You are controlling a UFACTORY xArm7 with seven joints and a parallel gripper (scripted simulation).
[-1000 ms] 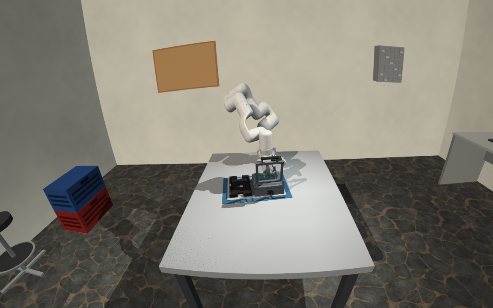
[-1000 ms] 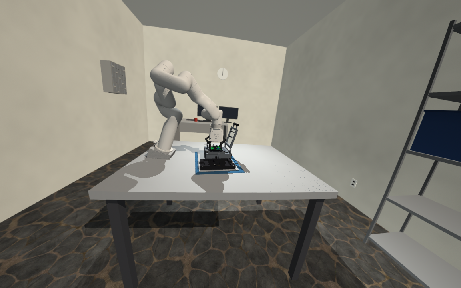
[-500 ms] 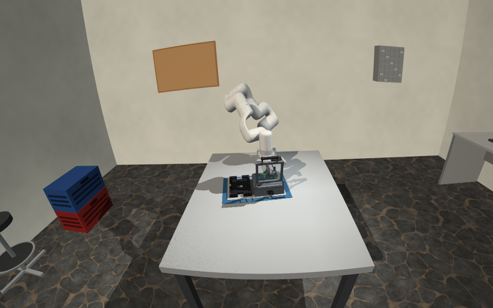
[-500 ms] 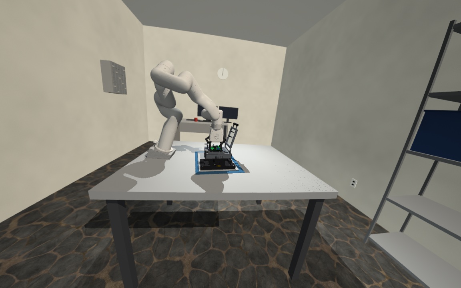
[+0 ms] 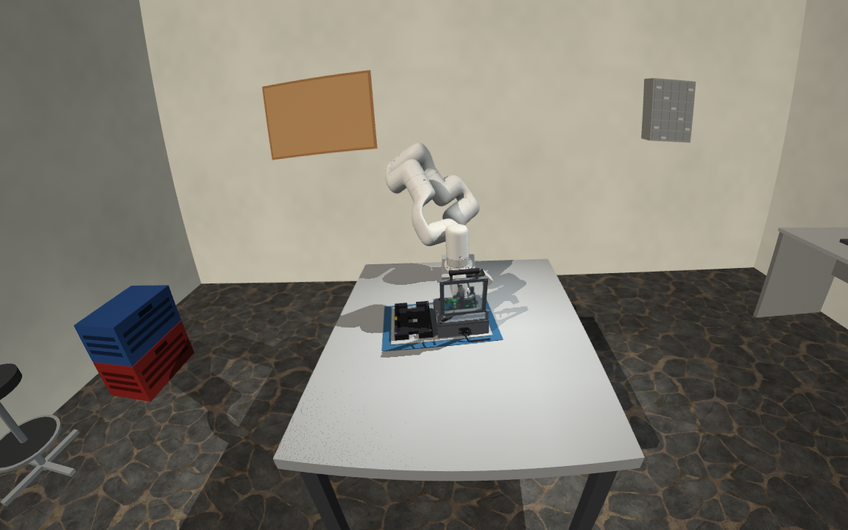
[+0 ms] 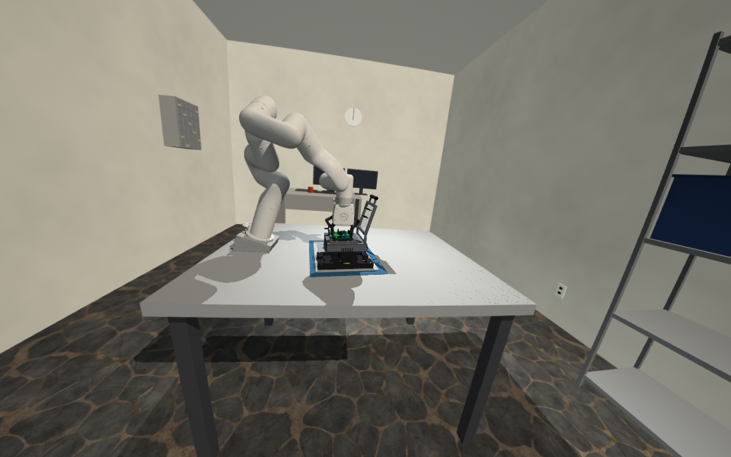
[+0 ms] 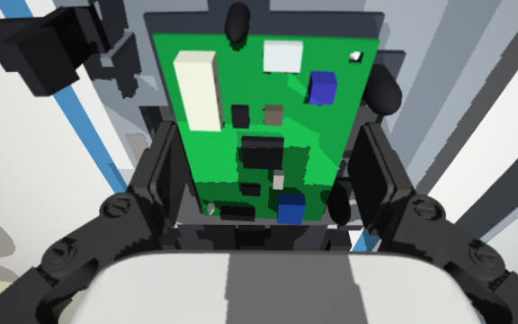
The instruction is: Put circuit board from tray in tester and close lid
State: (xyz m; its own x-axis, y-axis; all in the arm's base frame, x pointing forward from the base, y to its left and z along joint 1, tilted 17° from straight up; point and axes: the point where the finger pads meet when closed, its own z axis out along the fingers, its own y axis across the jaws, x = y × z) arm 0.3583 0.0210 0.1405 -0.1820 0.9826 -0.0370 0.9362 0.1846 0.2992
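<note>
My hand is right at the green circuit board. From my hand the other things lie so: lid 12 cm ahead, 11 cm above, 2 cm to the left; tester plate 1 cm to the left, 1 cm below; black latch hook 8 cm behind, 4 cm to the left, 1 cm above.
</note>
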